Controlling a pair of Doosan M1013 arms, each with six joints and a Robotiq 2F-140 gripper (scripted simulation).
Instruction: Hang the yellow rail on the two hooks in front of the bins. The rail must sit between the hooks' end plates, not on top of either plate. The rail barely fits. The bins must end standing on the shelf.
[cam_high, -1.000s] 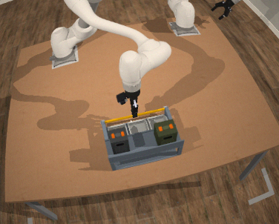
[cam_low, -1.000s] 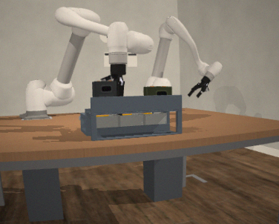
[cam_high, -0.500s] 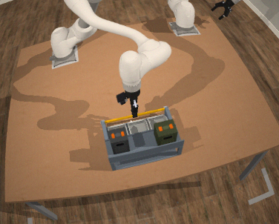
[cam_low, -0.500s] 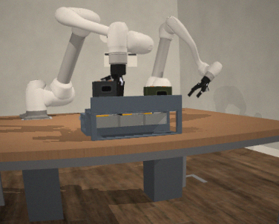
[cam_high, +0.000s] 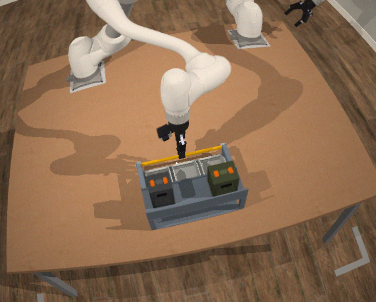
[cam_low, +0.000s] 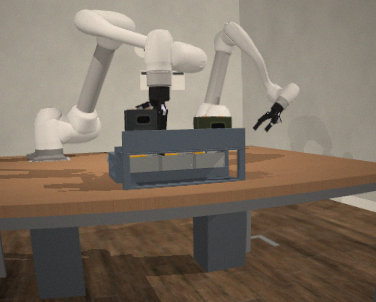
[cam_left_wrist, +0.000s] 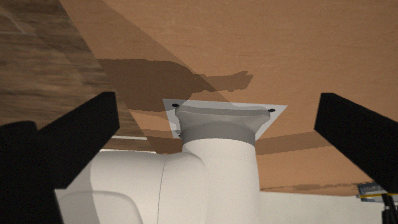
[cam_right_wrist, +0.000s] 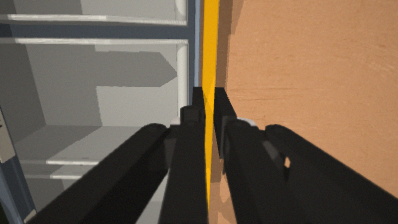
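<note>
My right hand is 3 cm above the yellow rail. Also, from my right hand: blue-grey shelf (13 cm ahead, 2 cm below, 1 cm to the right).
</note>
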